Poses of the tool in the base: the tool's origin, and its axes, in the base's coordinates. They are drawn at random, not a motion.
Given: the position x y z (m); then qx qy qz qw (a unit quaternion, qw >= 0).
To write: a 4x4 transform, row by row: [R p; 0 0 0 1], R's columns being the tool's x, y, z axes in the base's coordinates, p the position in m. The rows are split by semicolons. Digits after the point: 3 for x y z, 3 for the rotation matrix.
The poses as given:
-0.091 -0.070 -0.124 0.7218 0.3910 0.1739 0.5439
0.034 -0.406 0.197 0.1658 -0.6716 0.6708 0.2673
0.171 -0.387 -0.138 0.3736 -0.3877 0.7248 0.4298
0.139 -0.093 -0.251 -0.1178 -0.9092 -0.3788 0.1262
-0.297 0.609 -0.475 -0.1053 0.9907 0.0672 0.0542
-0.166 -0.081 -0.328 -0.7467 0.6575 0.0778 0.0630
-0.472 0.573 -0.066 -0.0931 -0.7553 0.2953 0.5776
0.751 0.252 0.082 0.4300 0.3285 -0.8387 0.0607
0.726 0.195 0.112 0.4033 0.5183 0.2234 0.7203
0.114 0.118 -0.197 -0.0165 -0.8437 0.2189 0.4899
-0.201 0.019 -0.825 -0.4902 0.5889 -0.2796 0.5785
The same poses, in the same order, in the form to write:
0.634 0.375 0.676 -0.091; 0.754 -0.103 -0.649 -0.070; -0.174 0.921 -0.348 -0.124; 0 0 0 1
-0.802 -0.581 -0.137 0.034; 0.136 0.045 -0.990 -0.406; 0.581 -0.812 0.043 0.197; 0 0 0 1
-0.351 -0.913 0.208 0.171; 0.333 -0.330 -0.883 -0.387; 0.875 -0.241 0.420 -0.138; 0 0 0 1
-0.940 0.310 -0.140 0.139; 0.119 0.685 0.719 -0.093; 0.319 0.659 -0.681 -0.251; 0 0 0 1
-0.972 -0.216 0.093 -0.297; -0.201 0.969 0.145 0.609; -0.122 0.122 -0.985 -0.475; 0 0 0 1
0.123 -0.992 -0.033 -0.166; -0.972 -0.127 0.196 -0.081; -0.199 0.008 -0.980 -0.328; 0 0 0 1
-0.315 -0.200 -0.928 -0.472; 0.482 0.808 -0.339 0.573; 0.818 -0.554 -0.158 -0.066; 0 0 0 1
-0.623 0.384 -0.681 0.751; 0.181 -0.777 -0.603 0.252; -0.761 -0.499 0.414 0.082; 0 0 0 1
0.363 0.096 0.927 0.726; 0.740 0.575 -0.349 0.195; -0.566 0.813 0.137 0.112; 0 0 0 1
-0.519 -0.187 -0.834 0.114; 0.242 0.904 -0.353 0.118; 0.819 -0.386 -0.424 -0.197; 0 0 0 1
0.150 -0.254 0.956 -0.201; -0.901 0.363 0.238 0.019; -0.407 -0.897 -0.174 -0.825; 0 0 0 1

